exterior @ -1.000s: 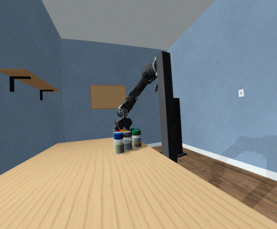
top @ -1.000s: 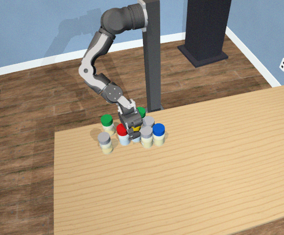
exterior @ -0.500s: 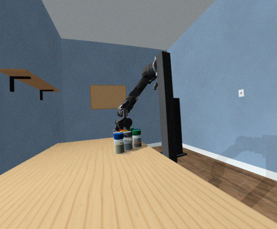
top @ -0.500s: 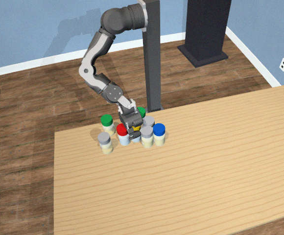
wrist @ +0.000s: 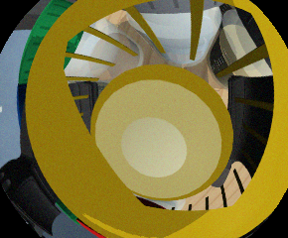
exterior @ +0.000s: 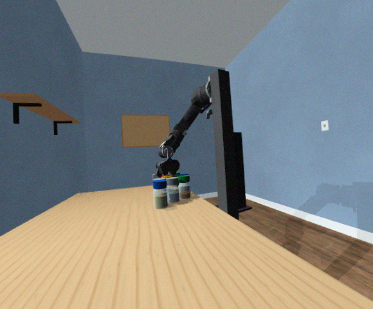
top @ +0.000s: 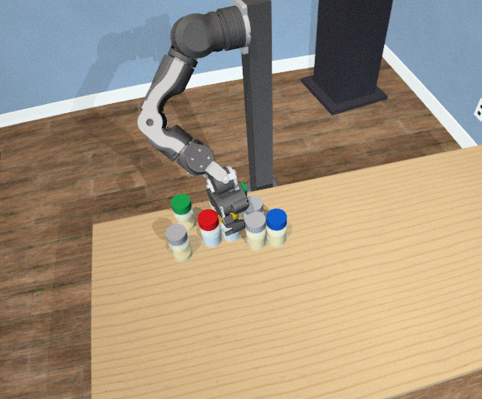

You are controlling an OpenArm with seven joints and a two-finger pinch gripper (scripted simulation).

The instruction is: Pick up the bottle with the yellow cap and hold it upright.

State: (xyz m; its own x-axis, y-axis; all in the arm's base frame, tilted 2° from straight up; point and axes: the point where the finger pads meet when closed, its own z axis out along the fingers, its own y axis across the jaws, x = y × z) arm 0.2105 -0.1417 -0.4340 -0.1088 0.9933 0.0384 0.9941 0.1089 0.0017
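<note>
Right now my hand is 1 cm above the yellow-capped bottle. From my hand the other things lie so: green-capped bottle: 11 cm to the right, 8 cm behind, 1 cm below; grey-capped bottle: 15 cm to the right, 1 cm below, 1 cm ahead.
</note>
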